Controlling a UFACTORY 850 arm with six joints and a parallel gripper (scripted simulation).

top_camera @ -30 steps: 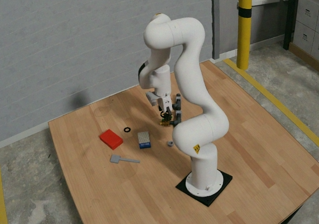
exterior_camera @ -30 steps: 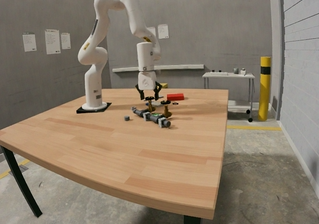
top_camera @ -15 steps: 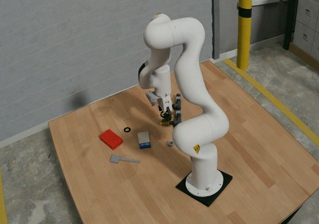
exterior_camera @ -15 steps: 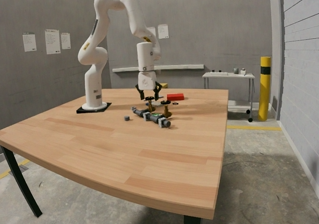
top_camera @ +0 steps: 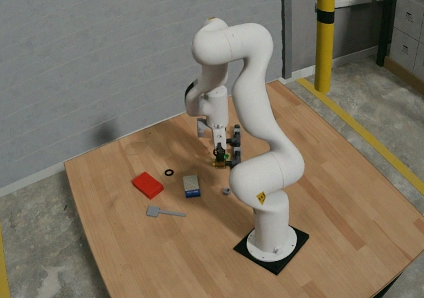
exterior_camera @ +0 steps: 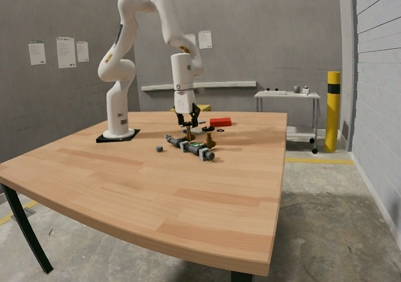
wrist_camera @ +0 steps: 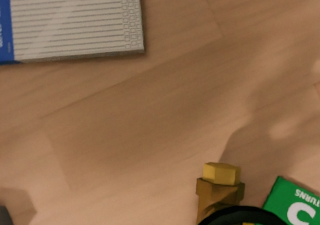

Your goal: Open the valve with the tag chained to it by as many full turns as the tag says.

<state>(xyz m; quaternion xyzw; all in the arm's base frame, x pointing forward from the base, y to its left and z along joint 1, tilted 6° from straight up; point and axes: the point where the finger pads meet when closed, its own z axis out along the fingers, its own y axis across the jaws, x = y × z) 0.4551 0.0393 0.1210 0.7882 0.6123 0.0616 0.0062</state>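
My hand is 9 cm above the green tag, 5 cm short of it and 3 cm to the left of it. Also, from my hand: red block: 33 cm to the left, 8 cm below; then grey paddle-shaped tool: 30 cm to the left, 16 cm behind, 9 cm below; then blue-and-grey box: 15 cm to the left, 8 cm below, 7 cm behind.
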